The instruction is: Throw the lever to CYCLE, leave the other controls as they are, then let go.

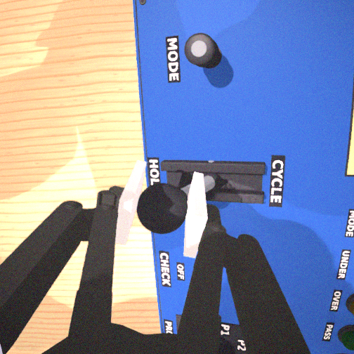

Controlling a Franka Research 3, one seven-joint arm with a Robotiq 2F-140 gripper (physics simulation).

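Observation:
The lever's black ball knob (161, 208) is between the two pale finger pads of my gripper (166, 183), which is shut on it. The grey lever shaft (206, 184) rises from the dark slotted housing (240, 167) and leans left, towards the partly hidden label that reads "HOL" (153, 171). The CYCLE label (276, 181) is at the right end of the housing, away from the knob. The right finger hides part of the shaft and the slot.
A round black MODE knob (202, 50) with a light top stands above the lever on the blue panel (290, 90). CHECK and OFF labels are below the lever. A dark control shows partly between the fingers' linkages. A green button (349, 337) is at lower right. Wooden table (65, 100) lies left.

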